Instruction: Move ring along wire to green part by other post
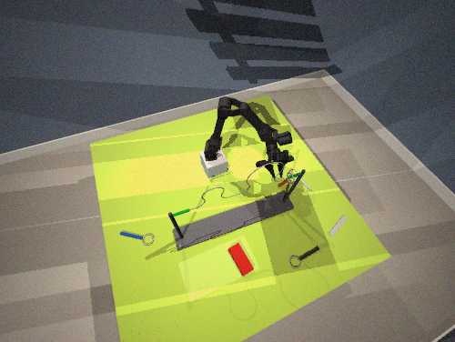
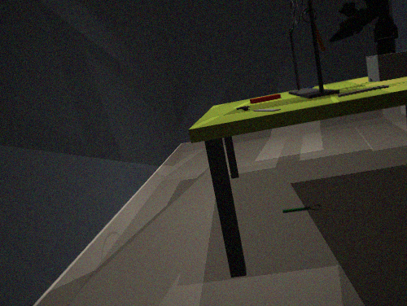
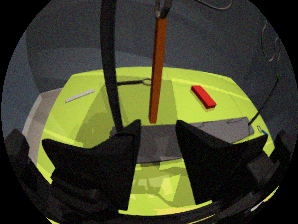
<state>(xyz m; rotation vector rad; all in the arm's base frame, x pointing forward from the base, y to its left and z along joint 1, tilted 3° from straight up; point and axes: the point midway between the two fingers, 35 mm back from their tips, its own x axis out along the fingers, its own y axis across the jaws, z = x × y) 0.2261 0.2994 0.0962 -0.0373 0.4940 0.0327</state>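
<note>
Now: gripper tip 7 cm below the orange-handled ring, 6 cm short of it and 1 cm to the right of it. The rest, counted from my gripper tip: red block: 31 cm ahead, 25 cm to the right, 18 cm below; grey bar: 31 cm to the left, 25 cm ahead, 19 cm below; dark-handled ring: 36 cm ahead, 19 cm below, 5 cm to the left.
</note>
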